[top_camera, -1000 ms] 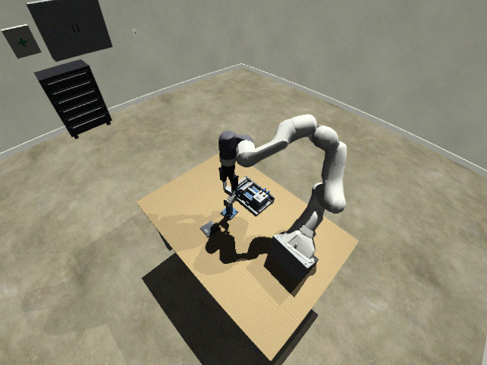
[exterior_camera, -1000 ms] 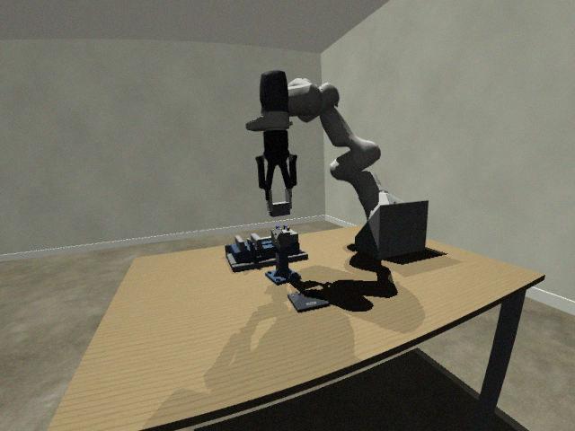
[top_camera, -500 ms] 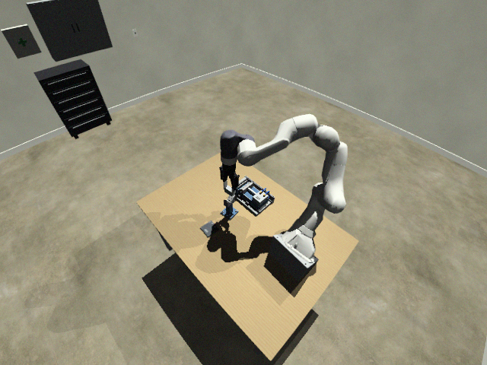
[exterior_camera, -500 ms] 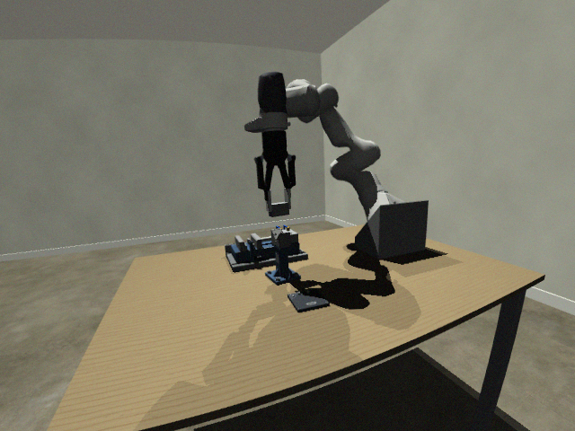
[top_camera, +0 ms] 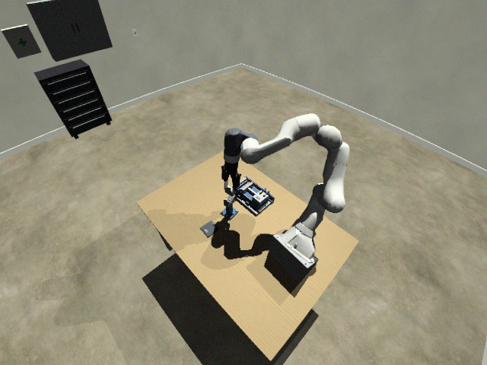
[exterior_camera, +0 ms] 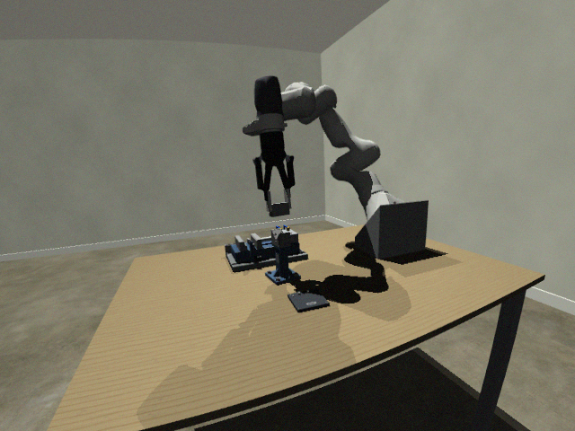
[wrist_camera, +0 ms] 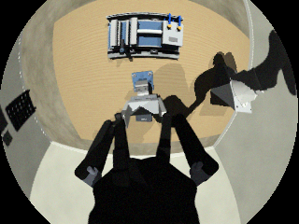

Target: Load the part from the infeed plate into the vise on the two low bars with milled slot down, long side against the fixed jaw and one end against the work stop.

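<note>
The part is 3 cm below my hand.
</note>
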